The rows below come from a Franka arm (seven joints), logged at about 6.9 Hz.
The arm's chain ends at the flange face. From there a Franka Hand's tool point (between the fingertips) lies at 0.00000 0.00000 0.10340 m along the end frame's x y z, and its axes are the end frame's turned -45 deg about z.
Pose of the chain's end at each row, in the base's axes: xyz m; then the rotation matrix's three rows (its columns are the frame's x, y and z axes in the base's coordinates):
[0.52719 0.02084 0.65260], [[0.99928 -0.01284 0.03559], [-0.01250 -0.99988 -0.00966], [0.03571 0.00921 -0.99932]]
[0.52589 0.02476 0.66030], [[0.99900 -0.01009 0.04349], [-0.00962 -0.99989 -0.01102], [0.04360 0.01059 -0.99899]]
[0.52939 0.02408 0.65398], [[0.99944 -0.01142 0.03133], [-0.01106 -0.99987 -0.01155], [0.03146 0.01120 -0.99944]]
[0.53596 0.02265 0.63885], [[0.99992 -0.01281 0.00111], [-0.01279 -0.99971 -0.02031], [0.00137 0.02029 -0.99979]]
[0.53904 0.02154 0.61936], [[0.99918 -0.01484 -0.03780], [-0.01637 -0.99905 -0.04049], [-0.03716 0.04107 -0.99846]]
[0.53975 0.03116 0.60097], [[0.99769 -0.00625 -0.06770], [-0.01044 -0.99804 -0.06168], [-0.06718 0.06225 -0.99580]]
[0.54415 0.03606 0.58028], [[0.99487 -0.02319 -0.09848], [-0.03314 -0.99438 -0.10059], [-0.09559 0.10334 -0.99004]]
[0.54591 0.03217 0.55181], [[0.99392 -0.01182 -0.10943], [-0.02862 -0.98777 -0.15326], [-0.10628 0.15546 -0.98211]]
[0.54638 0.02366 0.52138], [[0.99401 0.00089 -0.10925], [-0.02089 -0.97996 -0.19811], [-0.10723 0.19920 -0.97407]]
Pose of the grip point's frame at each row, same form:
[0.53087 0.01984 0.54927], [[0.71568 0.69752 0.03559], [0.69818 -0.71586 -0.00966], [0.01874 0.03176 -0.99932]]
[0.53039 0.02362 0.55700], [[0.71353 0.69926 0.04349], [0.70023 -0.71383 -0.01102], [0.02334 0.03832 -0.99899]]
[0.53263 0.02289 0.55064], [[0.71479 0.69864 0.03133], [0.69919 -0.71484 -0.01155], [0.01433 0.03017 -0.99944]]
[0.53607 0.02055 0.53547], [[0.71611 0.69799 0.00111], [0.69786 -0.71595 -0.02031], [-0.01338 0.01532 -0.99979]]
[0.53513 0.01735 0.51612], [[0.71702 0.69603 -0.03780], [0.69486 -0.71801 -0.04049], [-0.05532 0.00276 -0.99846]]
[0.53275 0.02478 0.49800], [[0.70989 0.70105 -0.06770], [0.69834 -0.71310 -0.06168], [-0.09152 -0.00349 -0.99580]]
[0.53397 0.02566 0.47791], [[0.71988 0.68708 -0.09848], [0.67970 -0.72657 -0.10059], [-0.14066 0.00548 -0.99004]]
[0.53459 0.01632 0.45026], [[0.71117 0.69445 -0.10943], [0.67822 -0.71870 -0.15326], [-0.18508 0.03478 -0.98211]]
[0.53508 0.00318 0.42066], [[0.70224 0.70350 -0.10925], [0.67816 -0.70771 -0.19811], [-0.21668 0.06503 -0.97407]]

